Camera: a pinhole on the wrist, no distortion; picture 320 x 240 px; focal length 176.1 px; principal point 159.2 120.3 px. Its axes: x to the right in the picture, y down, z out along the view. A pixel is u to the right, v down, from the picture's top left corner.
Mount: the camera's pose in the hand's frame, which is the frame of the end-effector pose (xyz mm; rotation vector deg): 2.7 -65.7 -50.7 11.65 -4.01 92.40
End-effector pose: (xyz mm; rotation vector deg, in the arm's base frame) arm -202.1 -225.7 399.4 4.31 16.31 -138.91
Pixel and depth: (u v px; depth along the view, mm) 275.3 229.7 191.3
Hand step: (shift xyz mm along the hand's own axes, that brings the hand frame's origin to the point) -103.8 19.5 168.5
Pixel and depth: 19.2 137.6 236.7
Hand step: 7.8 -292.3 150.8
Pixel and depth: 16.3 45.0 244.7
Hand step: 136.2 -297.0 146.6
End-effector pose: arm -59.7 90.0 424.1 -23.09 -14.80 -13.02
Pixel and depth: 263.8 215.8 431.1
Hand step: -202.3 100.4 435.6
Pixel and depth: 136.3 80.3 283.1
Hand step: 93.0 -146.5 215.7
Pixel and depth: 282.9 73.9 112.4
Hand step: 38.9 -5.5 71.0
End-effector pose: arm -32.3 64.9 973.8 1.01 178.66 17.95
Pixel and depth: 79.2 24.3 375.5
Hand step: 246.2 -286.2 271.9
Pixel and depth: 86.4 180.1 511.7
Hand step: -116.9 -370.2 428.7
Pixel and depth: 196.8 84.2 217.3
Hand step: 64.3 -54.5 167.1
